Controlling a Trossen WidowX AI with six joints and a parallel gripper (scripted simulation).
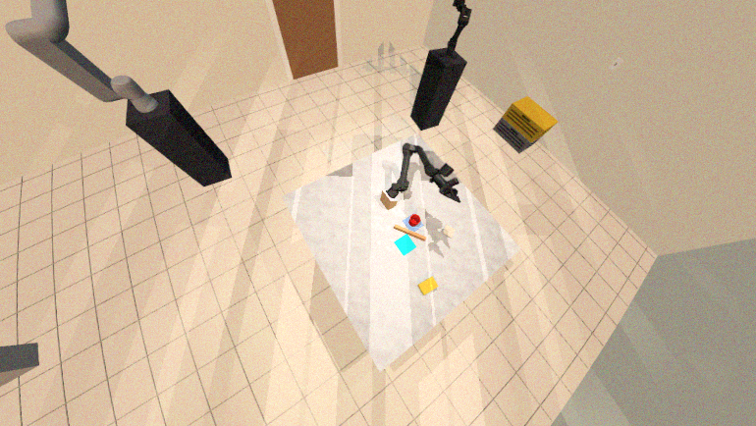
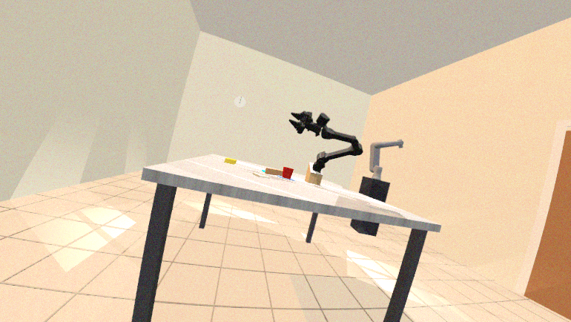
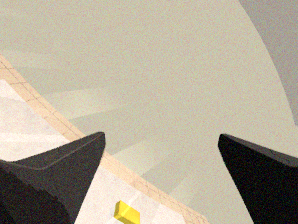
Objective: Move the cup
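Now: gripper tip 90 mm past the red cup, 140 mm to the left of it and 360 mm above it. Also, from my gripper tip: beige tile (80 mm ahead, 80 mm to the left, 390 mm below); then wooden bar (30 mm behind, 200 mm to the right, 380 mm below); then light blue pad (90 mm behind, 130 mm to the right, 400 mm below).
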